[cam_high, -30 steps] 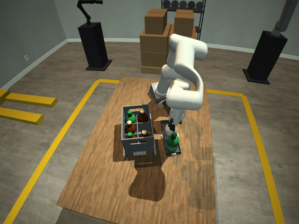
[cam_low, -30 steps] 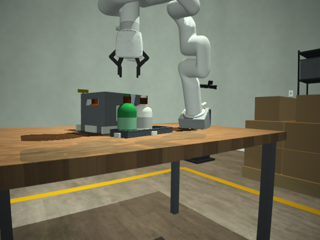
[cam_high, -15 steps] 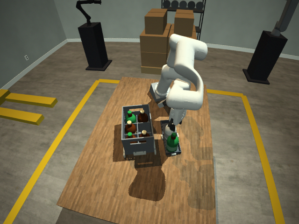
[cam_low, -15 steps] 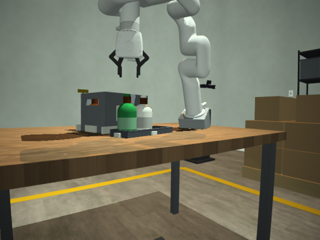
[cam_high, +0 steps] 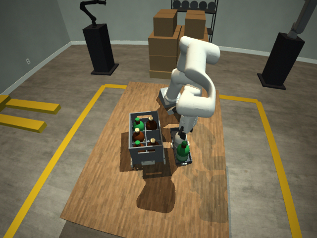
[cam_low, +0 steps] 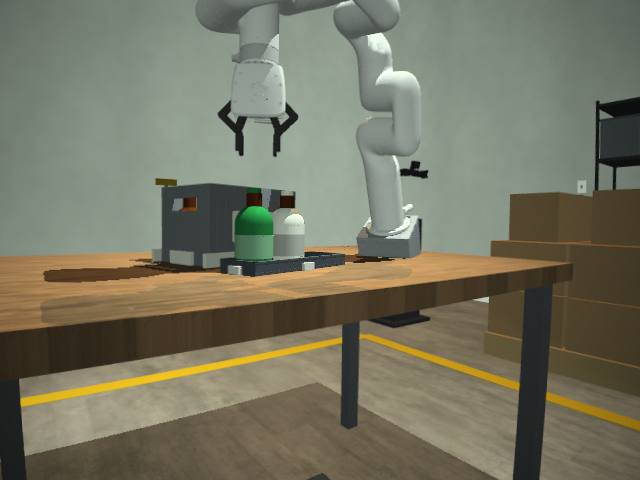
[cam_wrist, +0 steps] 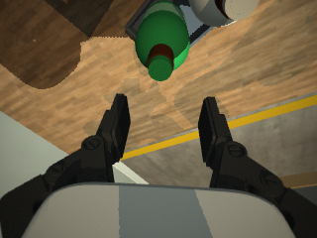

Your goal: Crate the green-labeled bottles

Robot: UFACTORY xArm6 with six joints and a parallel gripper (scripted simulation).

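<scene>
The white-labeled bottle is 8 cm behind my hand, 2 cm to the right of it and 16 cm below it. From my hand the other things lie so: tray (8 cm behind, 2 cm to the right, 23 cm below); then grey crate (5 cm behind, 24 cm to the right, 16 cm below).
</scene>
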